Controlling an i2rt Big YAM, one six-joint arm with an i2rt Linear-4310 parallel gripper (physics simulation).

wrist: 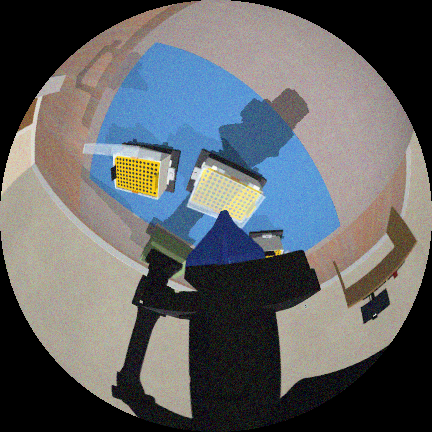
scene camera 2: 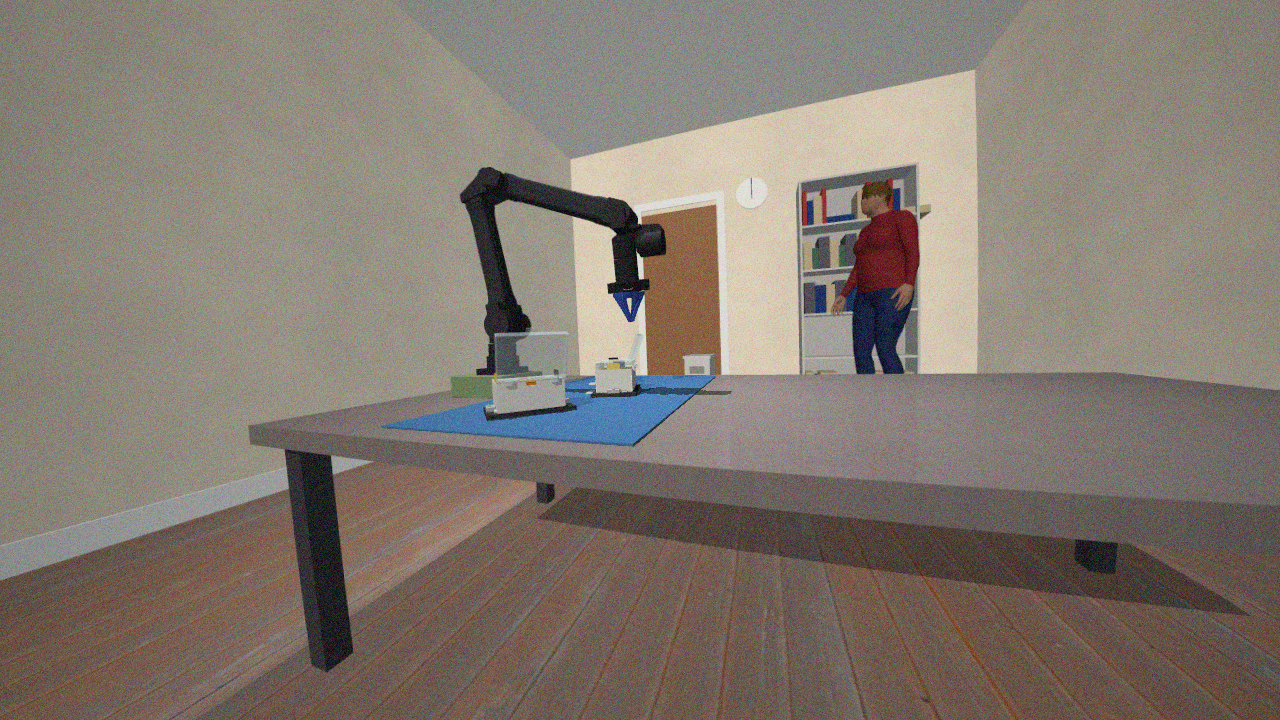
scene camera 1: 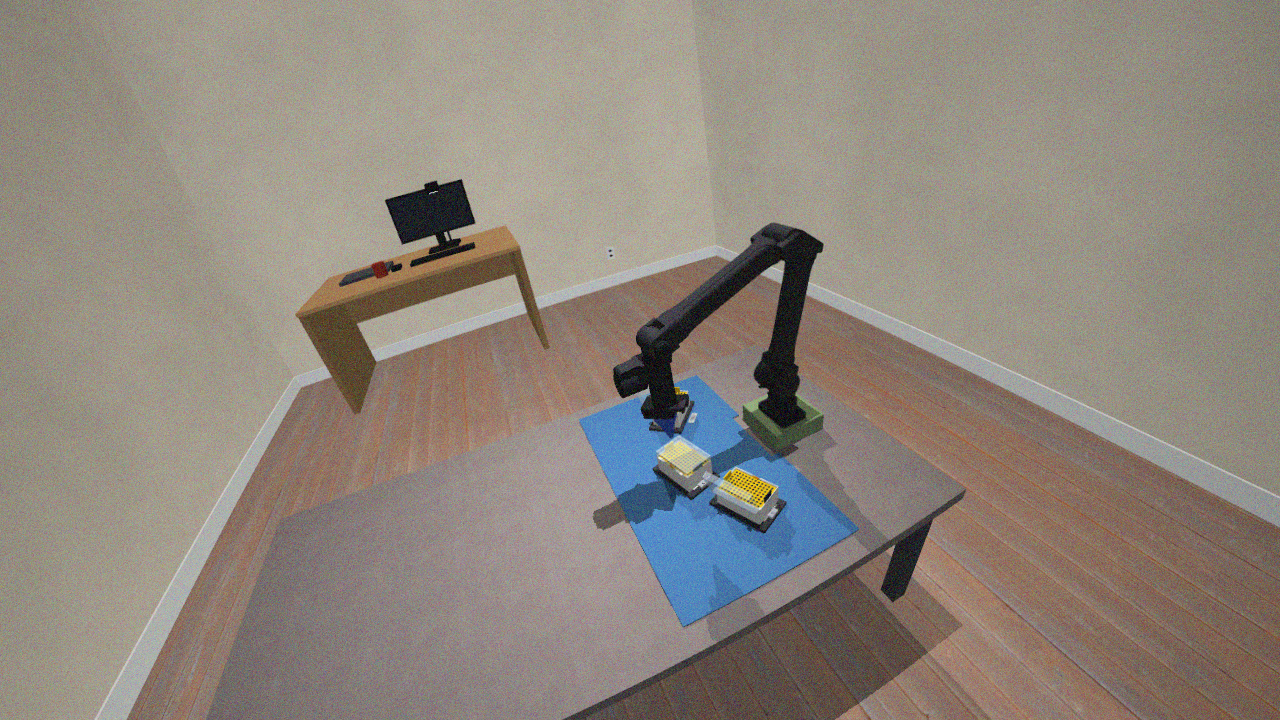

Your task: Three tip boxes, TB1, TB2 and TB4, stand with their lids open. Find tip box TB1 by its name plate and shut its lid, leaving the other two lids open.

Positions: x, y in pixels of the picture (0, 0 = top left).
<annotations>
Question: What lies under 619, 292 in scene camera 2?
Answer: The gripper.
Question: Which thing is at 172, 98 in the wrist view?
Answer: A blue mat.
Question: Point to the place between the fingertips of the gripper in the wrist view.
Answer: At 224, 214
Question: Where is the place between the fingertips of the gripper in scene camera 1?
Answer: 671, 436
</annotations>
